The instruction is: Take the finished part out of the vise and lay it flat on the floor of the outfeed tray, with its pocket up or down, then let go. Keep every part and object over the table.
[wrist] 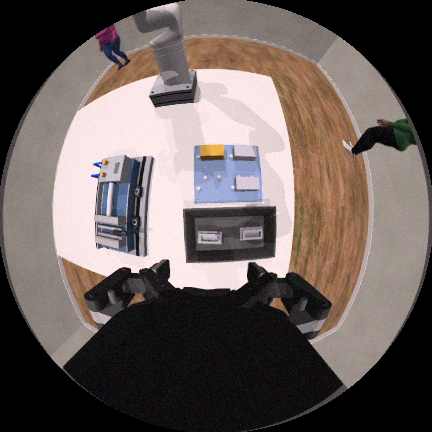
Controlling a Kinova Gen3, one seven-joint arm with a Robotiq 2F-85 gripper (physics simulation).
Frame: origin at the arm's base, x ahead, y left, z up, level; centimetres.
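Seen in the pictures: gripper, fingertip midpoint: (208, 269); arm's base, origin of the base link: (175, 78).
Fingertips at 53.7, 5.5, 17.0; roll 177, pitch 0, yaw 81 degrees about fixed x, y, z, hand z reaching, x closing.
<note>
Pixels of each thing's top centre, then the offset from my fingertips to it, as dx, dy, dz. "pt": a spot on its surface instead. Level surfaces: height alone.
- grey finished part, middle of its top: (209, 238) +0.4, -0.3, -19.8
- dark outfeed tray, surface spot: (189, 235) pt -0.6, -5.3, -21.5
- second grey part, middle of its top: (252, 234) +0.9, +10.5, -19.8
- grey vise, middle of its top: (103, 203) -12.0, -26.7, -14.6
- blue plate, middle of its top: (227, 171) -16.3, +7.0, -23.7
- yellow block, middle of its top: (211, 149) -21.9, +3.1, -20.1
- white table, its level: dz -24.5
A grey finished part (209, 237) with a rectangular pocket facing up lies flat on the floor of the dark outfeed tray (189, 235), in its left half. A second grey part (251, 233) with its pocket up lies in the right half, apart from the first. The blue and grey vise (131, 205) stands at the left; its jaws show close together at the near end, and no pocketed part shows between them. My gripper (208, 269) is open and empty, high above the table, with its fingertips nearer the lower edge of the view than the tray.
A blue plate (214, 191) with small pegs lies just beyond the tray. It bears a yellow block (211, 151) and two grey blocks (245, 152) (247, 183). The arm's base (173, 95) stands at the far side of the white table (100, 130). Two people show beyond the table.
</note>
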